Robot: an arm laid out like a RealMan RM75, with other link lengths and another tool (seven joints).
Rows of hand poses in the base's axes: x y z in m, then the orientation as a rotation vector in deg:
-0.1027 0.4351 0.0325 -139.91 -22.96 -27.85
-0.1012 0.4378 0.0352 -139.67 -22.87 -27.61
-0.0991 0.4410 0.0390 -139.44 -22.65 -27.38
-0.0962 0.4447 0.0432 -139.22 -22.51 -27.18
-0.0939 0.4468 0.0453 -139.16 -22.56 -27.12
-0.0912 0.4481 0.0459 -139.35 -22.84 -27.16
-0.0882 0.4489 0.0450 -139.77 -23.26 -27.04
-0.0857 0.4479 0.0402 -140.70 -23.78 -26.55
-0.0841 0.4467 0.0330 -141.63 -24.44 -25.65
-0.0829 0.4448 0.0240 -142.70 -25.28 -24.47
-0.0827 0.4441 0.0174 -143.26 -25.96 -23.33
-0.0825 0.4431 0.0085 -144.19 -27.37 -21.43
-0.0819 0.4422 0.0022 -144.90 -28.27 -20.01
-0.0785 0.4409 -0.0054 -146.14 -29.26 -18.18
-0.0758 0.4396 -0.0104 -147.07 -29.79 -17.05
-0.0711 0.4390 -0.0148 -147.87 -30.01 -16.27
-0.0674 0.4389 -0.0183 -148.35 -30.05 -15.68
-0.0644 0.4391 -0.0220 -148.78 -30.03 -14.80
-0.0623 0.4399 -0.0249 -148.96 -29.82 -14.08
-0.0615 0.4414 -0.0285 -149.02 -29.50 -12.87
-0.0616 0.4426 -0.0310 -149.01 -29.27 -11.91
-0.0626 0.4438 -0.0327 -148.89 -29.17 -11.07
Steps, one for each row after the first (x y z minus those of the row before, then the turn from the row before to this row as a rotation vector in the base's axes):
0.0015 0.0027 0.0027 0.26 0.19 0.06
0.0021 0.0032 0.0038 0.28 0.22 -0.03
0.0029 0.0037 0.0042 0.25 0.18 0.01
0.0023 0.0021 0.0021 0.05 0.03 0.06
0.0027 0.0013 0.0006 -0.25 -0.10 0.13
0.0030 0.0008 -0.0009 -0.50 -0.01 0.21
0.0025 -0.0010 -0.0048 -1.01 0.23 0.24
0.0016 -0.0012 -0.0072 -1.04 0.49 0.43
0.0012 -0.0019 -0.0090 -1.22 0.64 0.58
0.0002 -0.0007 -0.0066 -0.71 0.65 0.58
0.0002 -0.0010 -0.0089 -1.26 1.01 1.15
0.0006 -0.0009 -0.0063 -0.94 0.78 0.74
0.0034 -0.0013 -0.0076 -1.49 1.01 0.75
0.0027 -0.0013 -0.0050 -1.07 0.62 0.37
0.0047 -0.0006 -0.0044 -0.86 0.44 0.11
0.0037 -0.0001 -0.0035 -0.50 0.37 0.03
0.0030 0.0002 -0.0037 -0.46 0.59 0.05
0.0021 0.0008 -0.0029 -0.17 0.54 -0.05
0.0008 0.0015 -0.0036 -0.07 0.92 -0.01
-0.0001 0.0012 -0.0025 -0.01 0.73 0.02
-0.0010 0.0012 -0.0017 0.07 0.63 0.11

